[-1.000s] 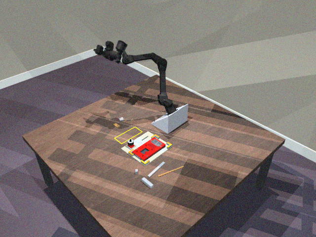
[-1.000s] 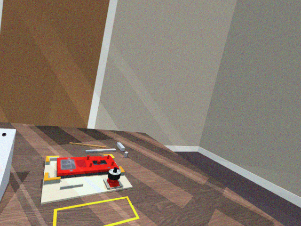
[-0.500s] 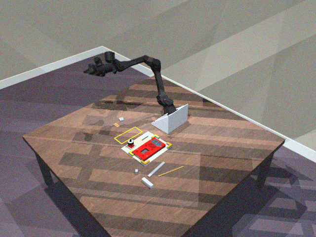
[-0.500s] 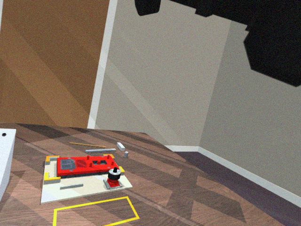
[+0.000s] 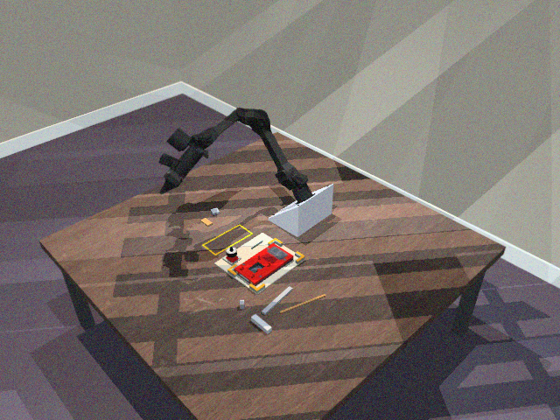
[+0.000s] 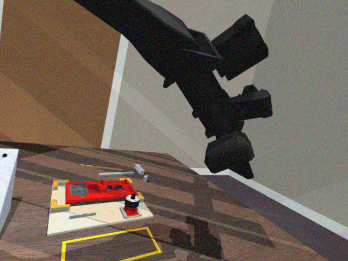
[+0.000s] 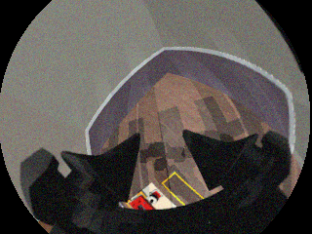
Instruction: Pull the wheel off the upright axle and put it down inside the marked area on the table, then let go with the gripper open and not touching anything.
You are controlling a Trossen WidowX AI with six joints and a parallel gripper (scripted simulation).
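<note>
My gripper tip is 260 mm to the right of the black-and-grey wheel, 200 mm above it and 70 mm past it. The rest, counted from my gripper tip: thin wooden stick 600 mm to the left, 240 mm below, 50 mm behind.
</note>
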